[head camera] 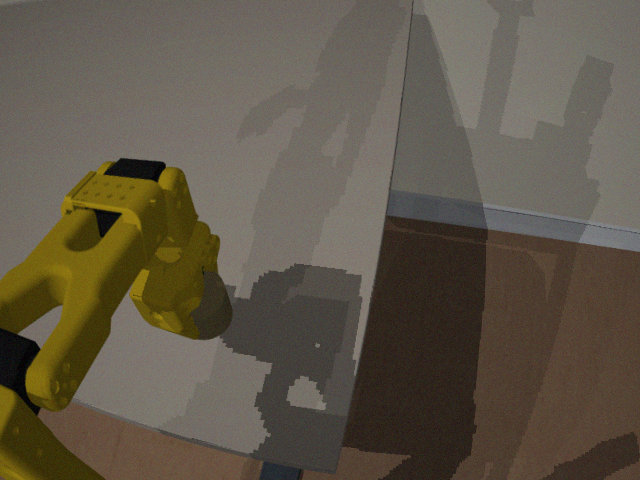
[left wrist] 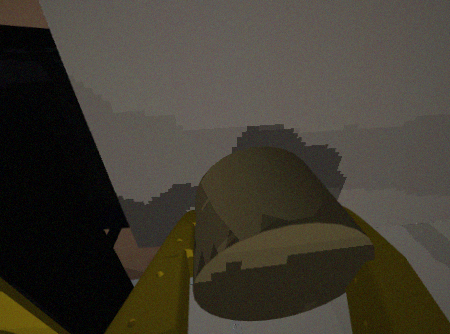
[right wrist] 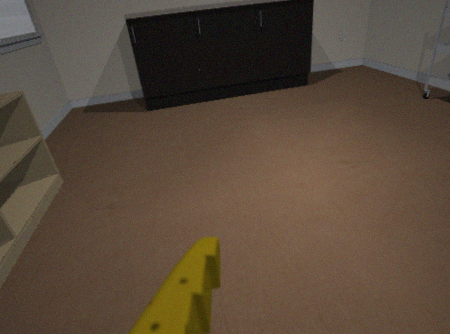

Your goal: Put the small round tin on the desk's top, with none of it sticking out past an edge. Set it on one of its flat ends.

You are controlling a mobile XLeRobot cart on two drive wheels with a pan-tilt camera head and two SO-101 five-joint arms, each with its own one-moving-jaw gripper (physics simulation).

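Observation:
The small round tin is a dull olive cylinder. My left gripper is shut on it, with one jaw pressing on each side. In the head camera the tin hangs tilted at the end of the left arm, over the near right part of the desk's top. Its shadow lies on the desk apart from it. How high it is above the top is hard to tell. In the right wrist view my right gripper shows one notched jaw; the moving jaw is out of the picture, so it is fully open.
The desk's right edge runs up the head camera view, and its near edge crosses low. Brown floor lies beyond. The right wrist view shows a dark cabinet, a wooden shelf unit at left and part of a white cart.

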